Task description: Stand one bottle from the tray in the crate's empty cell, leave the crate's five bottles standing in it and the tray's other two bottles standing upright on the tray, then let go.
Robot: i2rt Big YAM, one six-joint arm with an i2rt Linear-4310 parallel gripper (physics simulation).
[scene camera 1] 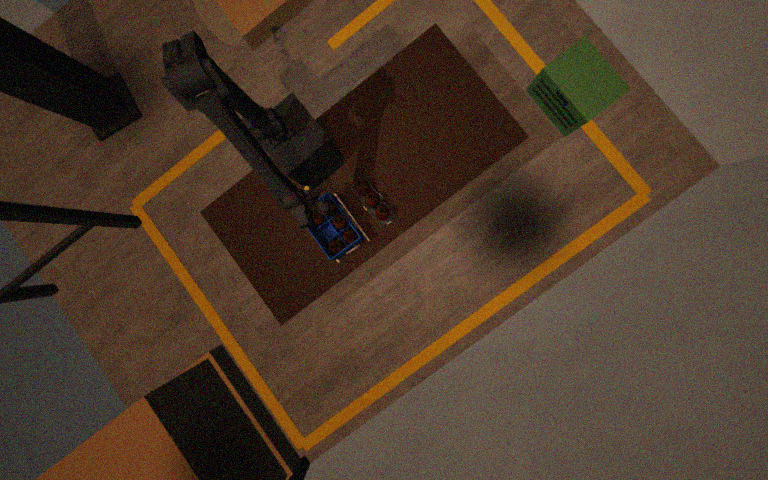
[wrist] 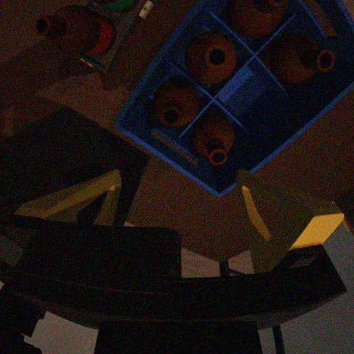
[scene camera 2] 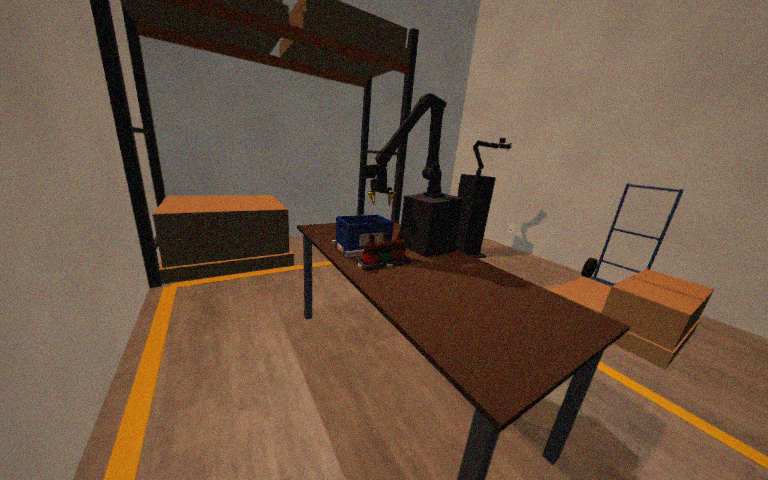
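Seen in the pictures: gripper, fingertip midpoint: (scene camera 2: 381,205); arm's base, link origin: (scene camera 1: 279,132) (scene camera 2: 433,195).
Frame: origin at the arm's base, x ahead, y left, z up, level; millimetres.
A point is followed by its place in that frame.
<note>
My gripper (scene camera 2: 381,199) @[x 326, y -34, z -67 mm] (wrist: 178,175) is open and empty, above and beside the near end of the blue crate (scene camera 1: 319,243) @[x 469, y -120, z -151 mm] (scene camera 2: 345,237) @[x 548, y 25, z -232 mm] (wrist: 168,160). In the wrist view several brown bottles stand in the crate, including one bottle (wrist: 210,57) in the middle row. The empty cell (wrist: 240,84) is beside it, between a bottle (wrist: 295,57) and another bottle (wrist: 213,137). The tray (scene camera 2: 368,266) @[x 500, y 265, z -302 mm] (wrist: 124,36) stands beside the crate. It bears red-labelled bottles (scene camera 2: 370,256) @[x 486, y 246, z -260 mm] (wrist: 75,31) and a green-labelled bottle (scene camera 2: 387,256) @[x 391, y 237, z -271 mm] (wrist: 117,4), which look upright; the wrist view cuts the tray off.
The crate and tray are on the brown table (scene camera 1: 436,113) @[x 140, y 725, z -325 mm] (scene camera 2: 453,305) @[x 288, y 643, z -324 mm], near its long edge. The arm's black pedestal (scene camera 2: 427,226) @[x 126, y 161, z -145 mm] (wrist: 65,145) stands close behind them. A tall rack (scene camera 2: 408,113) and a second dark stand (scene camera 2: 476,209) are farther back.
</note>
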